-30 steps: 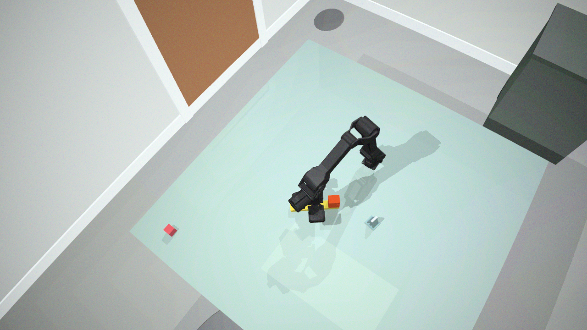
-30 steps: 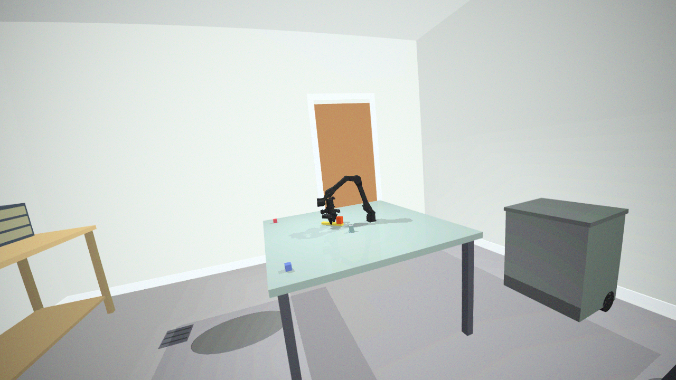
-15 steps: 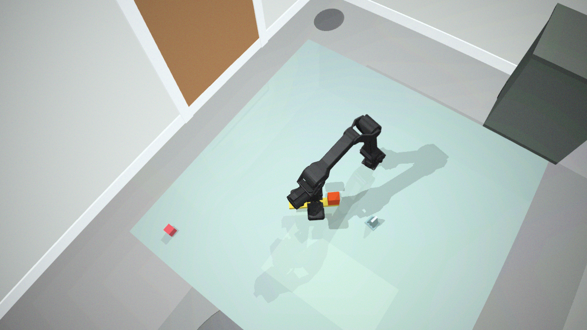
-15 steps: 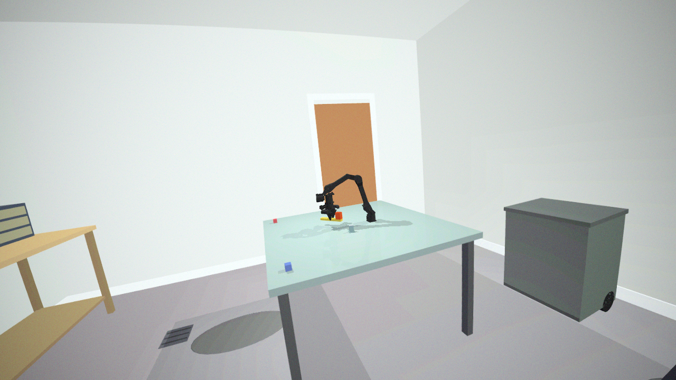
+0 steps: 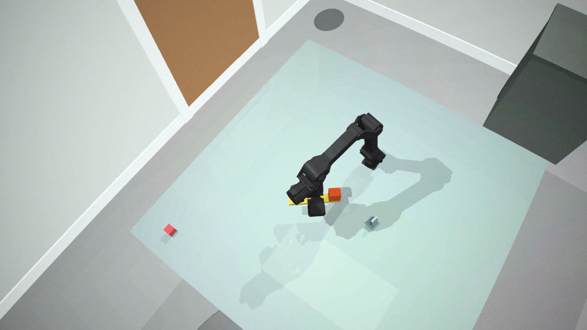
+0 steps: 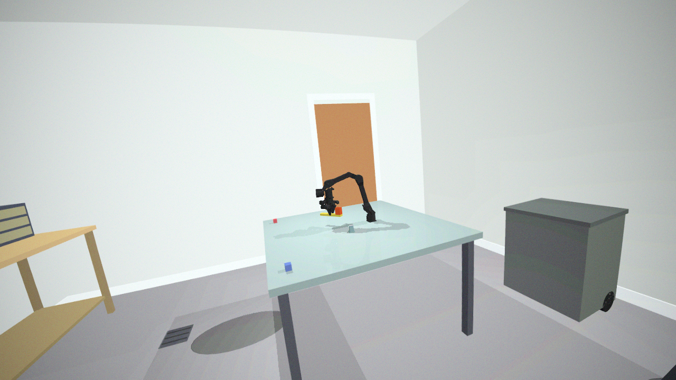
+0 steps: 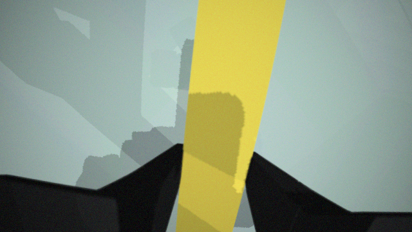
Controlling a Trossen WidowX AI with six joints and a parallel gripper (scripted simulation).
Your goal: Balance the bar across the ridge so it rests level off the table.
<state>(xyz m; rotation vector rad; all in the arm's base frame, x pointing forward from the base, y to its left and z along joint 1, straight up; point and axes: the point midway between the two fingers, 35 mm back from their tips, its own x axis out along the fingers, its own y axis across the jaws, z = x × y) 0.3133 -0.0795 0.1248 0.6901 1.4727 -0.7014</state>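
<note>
Right now my gripper tip is 230 mm to the right of the ridge, 80 mm past it and 40 mm above it. The rest, counted from my gripper tip: blue cube 580 mm to the left, 430 mm ahead, 70 mm below; then small red cube 430 mm ahead, 420 mm to the right, 70 mm below.
</note>
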